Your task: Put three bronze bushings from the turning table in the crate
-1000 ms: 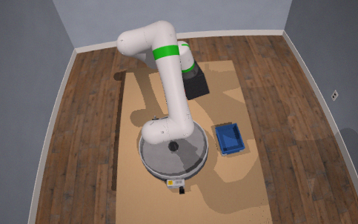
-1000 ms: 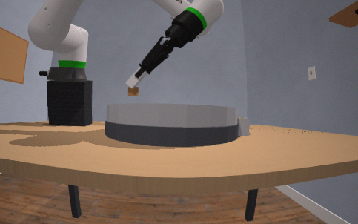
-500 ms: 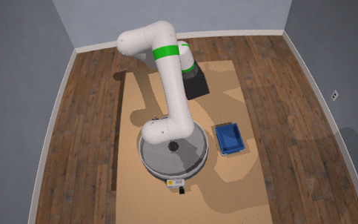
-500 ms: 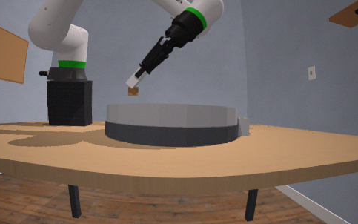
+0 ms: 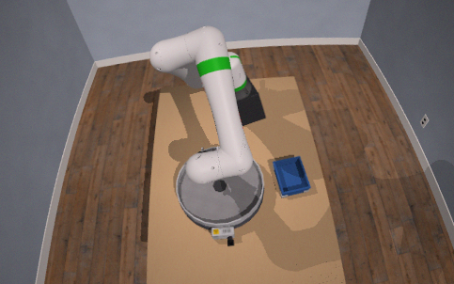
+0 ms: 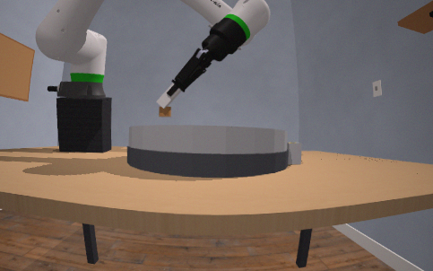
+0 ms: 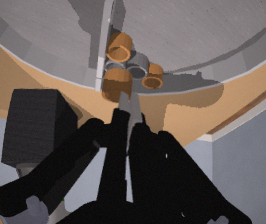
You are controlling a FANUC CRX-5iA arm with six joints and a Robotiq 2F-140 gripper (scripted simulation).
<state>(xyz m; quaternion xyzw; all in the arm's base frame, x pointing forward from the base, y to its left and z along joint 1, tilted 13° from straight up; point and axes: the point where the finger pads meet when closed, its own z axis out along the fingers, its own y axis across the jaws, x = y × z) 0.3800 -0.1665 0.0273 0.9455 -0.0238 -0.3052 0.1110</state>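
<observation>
Right now the blue crate is 400 mm to the left of my hand, 150 mm below it and 70 mm ahead of it. From my hand the other things lie so: grey turning table 120 mm below, 100 mm ahead, 40 mm to the left.
</observation>
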